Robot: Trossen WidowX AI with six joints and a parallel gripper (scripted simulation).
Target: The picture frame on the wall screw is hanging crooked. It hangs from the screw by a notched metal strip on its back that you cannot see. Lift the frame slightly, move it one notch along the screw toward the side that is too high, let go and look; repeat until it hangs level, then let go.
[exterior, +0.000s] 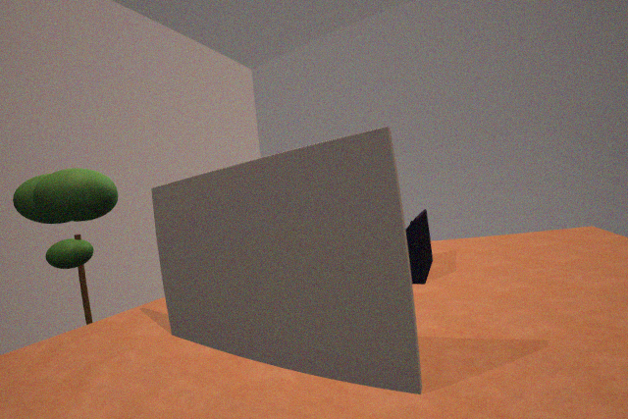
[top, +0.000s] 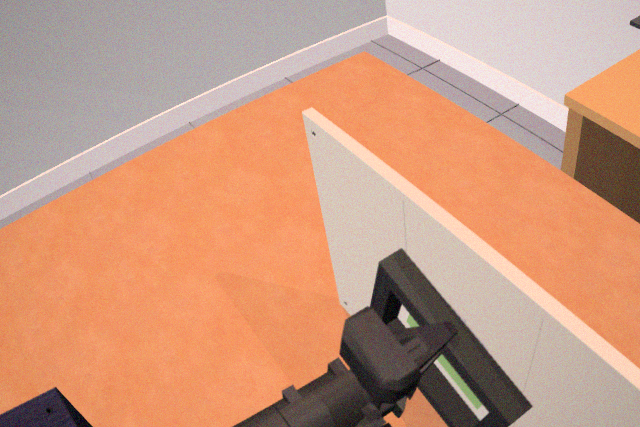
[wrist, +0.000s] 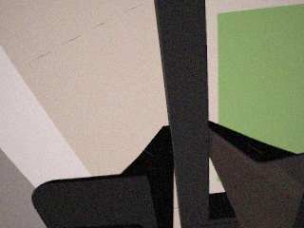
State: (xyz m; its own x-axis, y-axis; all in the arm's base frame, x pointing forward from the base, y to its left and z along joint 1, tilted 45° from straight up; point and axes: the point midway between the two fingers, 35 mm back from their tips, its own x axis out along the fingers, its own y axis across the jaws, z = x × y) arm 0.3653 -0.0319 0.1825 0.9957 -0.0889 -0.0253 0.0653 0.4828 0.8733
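The picture frame is 1 cm ahead of my gripper tip, 1 cm to the left of it and 5 cm below it. From my gripper tip the other things lie so: wall panel 2 cm ahead, 7 cm below.
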